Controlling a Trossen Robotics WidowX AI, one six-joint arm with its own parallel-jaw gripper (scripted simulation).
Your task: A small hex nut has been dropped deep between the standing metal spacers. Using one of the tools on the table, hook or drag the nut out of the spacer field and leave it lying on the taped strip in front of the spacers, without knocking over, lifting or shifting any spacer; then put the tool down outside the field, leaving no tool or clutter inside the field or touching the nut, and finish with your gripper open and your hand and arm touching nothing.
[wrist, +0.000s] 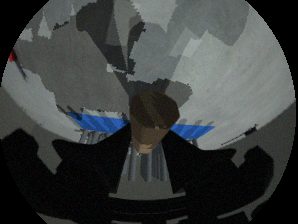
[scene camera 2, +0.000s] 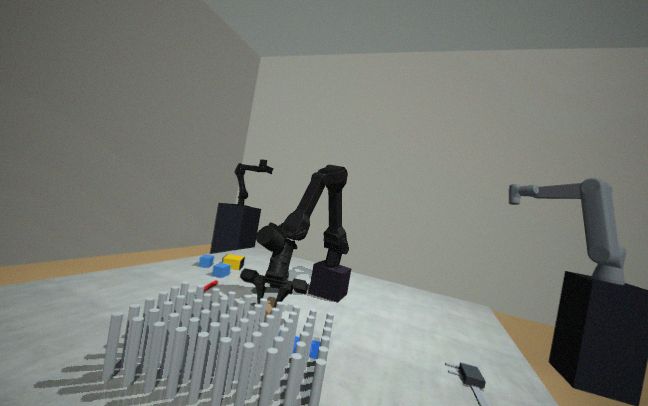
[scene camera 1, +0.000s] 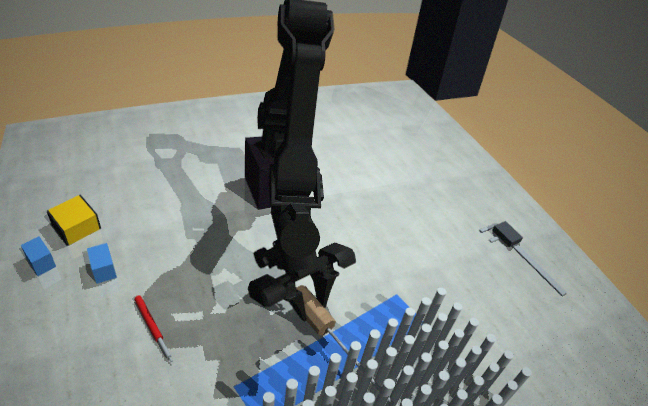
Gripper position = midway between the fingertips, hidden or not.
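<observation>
Scene camera 1 gives me my gripper (scene camera 1: 313,315) along with a yellow block (scene camera 1: 74,219). In the wrist view I see that gripper (wrist: 147,126) holding a hook tool (wrist: 152,113), and a blue taped strip (wrist: 97,123) is visible there too. The yellow block is out of frame in the wrist view. My gripper appears in scene camera 2 as well (scene camera 2: 265,312).
</observation>
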